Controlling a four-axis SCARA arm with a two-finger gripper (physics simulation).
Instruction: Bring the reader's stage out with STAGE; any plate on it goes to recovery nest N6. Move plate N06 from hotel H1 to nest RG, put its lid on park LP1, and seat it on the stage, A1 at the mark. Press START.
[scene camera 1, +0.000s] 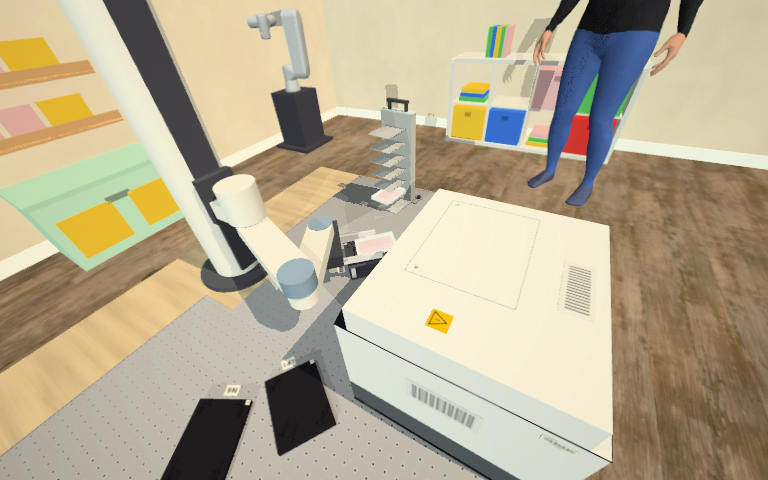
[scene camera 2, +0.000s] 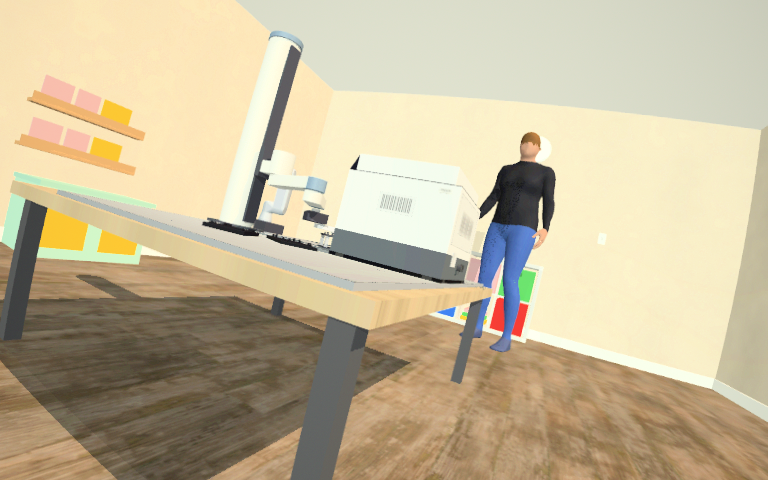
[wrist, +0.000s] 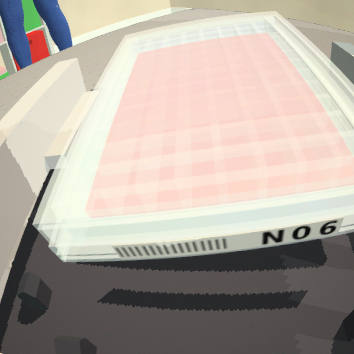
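Seen in the pictures: gripper, fingertip midpoint: (scene camera 1: 378, 242) (wrist: 208, 64); arm's base, link origin: (scene camera 1: 241, 265).
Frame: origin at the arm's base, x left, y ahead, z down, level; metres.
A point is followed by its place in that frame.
Plate N06 (scene camera 1: 376, 244) @(x 0.208, y 0.445, z -0.104 m) (wrist: 220, 120) @(x 0.192, y 0.408, z -0.100 m), pink with a clear lid on top, is held level between the light fingers of my gripper (scene camera 1: 367, 247) @(x 0.224, y 0.443, z -0.098 m) (wrist: 208, 64) @(x 0.224, y 0.443, z -0.098 m). My gripper is shut on it. The plate is low over a black nest (scene camera 1: 362, 270) @(x 0.160, y 0.413, z -0.018 m) (wrist: 200, 325) @(x 0.171, y 0.373, z -0.073 m); the nest's label is hidden, and I cannot tell whether they touch. Hotel H1 (scene camera 1: 408, 152) @(x 0.605, y 0.363, z -0.237 m) stands behind, with another pink plate (scene camera 1: 388, 195) @(x 0.526, y 0.309, z -0.075 m) on its lowest level. Nest N6 (scene camera 1: 209, 438) @(x -0.392, y 0.399, z -0.025 m) is black and bears no plate. The reader (scene camera 1: 481, 339) @(x -0.136, y 0.830, z -0.353 m) (scene camera 2: 396, 212) @(x -0.181, y 0.812, z -0.186 m) is a large white box; its stage and START button do not show.
A second black nest (scene camera 1: 300, 407) @(x -0.256, y 0.523, z -0.023 m), its label hard to read, lies between N6 and the reader. The arm's column (scene camera 1: 164, 113) @(x -0.032, y 0.077, z -0.531 m) (scene camera 2: 252, 135) @(x -0.068, y 0.031, z -0.407 m) stands left of the reader. A person (scene camera 1: 606, 84) (scene camera 2: 515, 226) stands beyond the table (scene camera 2: 198, 263) @(x -0.750, y 0.702, z 0.033 m).
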